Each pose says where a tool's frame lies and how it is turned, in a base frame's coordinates. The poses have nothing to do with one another.
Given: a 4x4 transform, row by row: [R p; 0 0 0 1], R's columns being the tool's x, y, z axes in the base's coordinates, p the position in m. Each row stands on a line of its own.
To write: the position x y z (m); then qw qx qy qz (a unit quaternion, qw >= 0). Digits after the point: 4 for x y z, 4 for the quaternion.
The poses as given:
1:
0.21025 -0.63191 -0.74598 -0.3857
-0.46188 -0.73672 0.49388 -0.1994
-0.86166 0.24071 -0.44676 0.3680
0 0 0 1
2:
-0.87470 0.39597 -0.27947 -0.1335
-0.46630 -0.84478 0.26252 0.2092
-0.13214 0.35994 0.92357 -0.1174
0 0 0 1
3:
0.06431 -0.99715 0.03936 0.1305
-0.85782 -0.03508 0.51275 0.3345
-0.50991 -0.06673 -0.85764 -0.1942
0 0 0 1
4:
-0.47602 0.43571 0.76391 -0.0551
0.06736 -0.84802 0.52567 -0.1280
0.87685 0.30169 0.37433 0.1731
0 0 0 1
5:
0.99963 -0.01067 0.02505 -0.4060
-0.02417 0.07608 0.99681 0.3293
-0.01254 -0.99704 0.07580 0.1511
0 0 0 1
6:
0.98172 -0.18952 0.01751 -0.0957
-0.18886 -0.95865 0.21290 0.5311
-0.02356 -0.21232 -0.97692 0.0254
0 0 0 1
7:
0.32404 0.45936 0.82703 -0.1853
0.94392 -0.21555 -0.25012 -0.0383
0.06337 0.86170 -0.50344 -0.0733
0 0 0 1
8:
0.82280 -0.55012 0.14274 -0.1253
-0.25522 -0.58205 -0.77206 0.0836
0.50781 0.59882 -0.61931 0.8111
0 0 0 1
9:
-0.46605 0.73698 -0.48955 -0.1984
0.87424 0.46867 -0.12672 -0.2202
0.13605 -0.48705 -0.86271 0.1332
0 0 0 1
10:
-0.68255 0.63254 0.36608 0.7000
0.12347 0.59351 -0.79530 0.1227
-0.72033 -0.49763 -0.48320 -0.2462
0 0 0 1
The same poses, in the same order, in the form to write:
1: -0.3857 -0.1994 0.3680 0.0818 -0.7736 0.3535 0.5195
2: -0.1335 0.2092 -0.1174 0.2259 0.1078 -0.1631 -0.9543
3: 0.1305 0.3345 -0.1942 0.2071 -0.6995 0.6630 0.1682
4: -0.0551 -0.1280 0.1731 0.1121 -0.4994 -0.2518 -0.8213
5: -0.4060 0.3293 0.1511 0.7334 -0.6797 0.0128 -0.0046
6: -0.0957 0.5311 0.0254 0.1074 -0.9896 0.0956 0.0015
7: -0.1853 -0.0383 -0.0733 0.3889 0.7147 0.4909 0.3115
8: -0.1253 0.0836 0.8111 0.3942 0.8695 -0.2316 0.1870
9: -0.1984 -0.2202 0.1332 0.1870 -0.4817 -0.8363 0.1835
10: 0.7000 0.1227 -0.2462 0.3270 0.2276 0.8306 -0.3892
